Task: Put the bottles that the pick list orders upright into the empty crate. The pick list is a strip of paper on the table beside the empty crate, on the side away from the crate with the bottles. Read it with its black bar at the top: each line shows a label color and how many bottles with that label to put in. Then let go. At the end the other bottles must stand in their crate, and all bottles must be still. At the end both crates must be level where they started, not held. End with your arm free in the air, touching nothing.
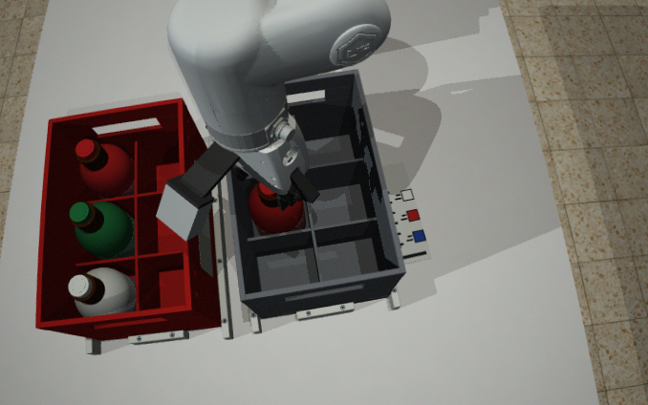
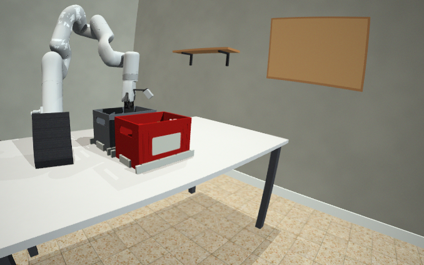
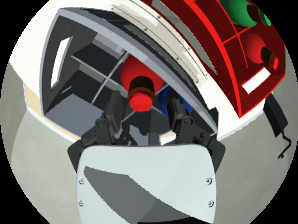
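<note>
The white-label bottle lies 14 cm ahead of my hand, 21 cm to the right of it and 8 cm below it. Also, from my hand: grey crate 1 cm behind, 4 cm to the left, 9 cm below; then pick list 3 cm behind, 18 cm to the left, 17 cm below; then blue bottle 9 cm behind, 2 cm to the right, 8 cm below.
</note>
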